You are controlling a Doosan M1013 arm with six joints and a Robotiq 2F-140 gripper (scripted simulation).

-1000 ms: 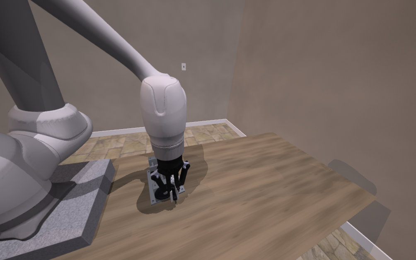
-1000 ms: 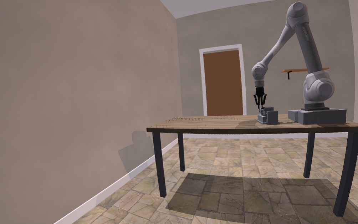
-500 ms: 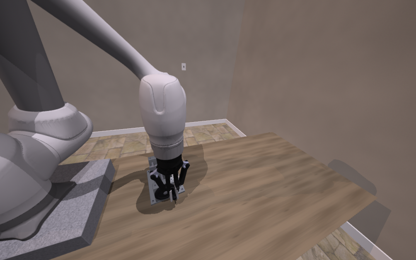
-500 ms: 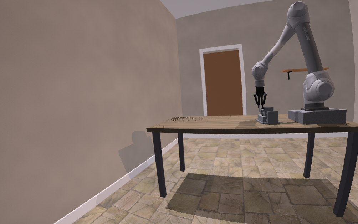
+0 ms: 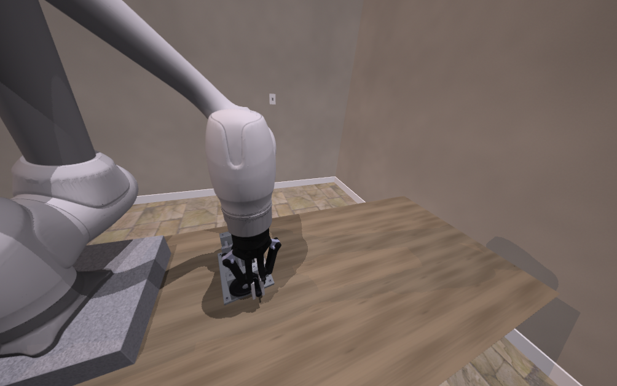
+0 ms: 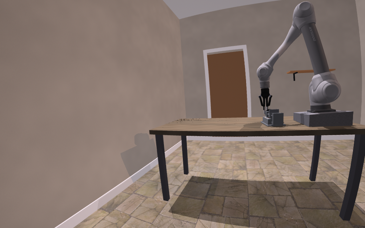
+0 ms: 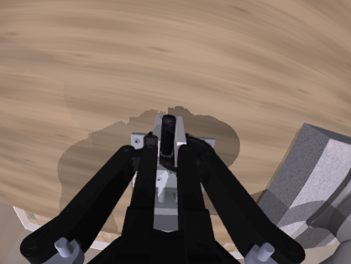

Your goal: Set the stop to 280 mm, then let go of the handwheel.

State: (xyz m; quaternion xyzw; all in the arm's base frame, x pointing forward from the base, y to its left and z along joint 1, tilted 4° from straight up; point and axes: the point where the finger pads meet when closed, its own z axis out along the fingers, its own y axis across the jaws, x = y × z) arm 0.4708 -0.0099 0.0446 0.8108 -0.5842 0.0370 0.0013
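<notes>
Right now my hand is 1 cm past the handwheel, 2 cm to the right of it and 2 cm above it.
</notes>
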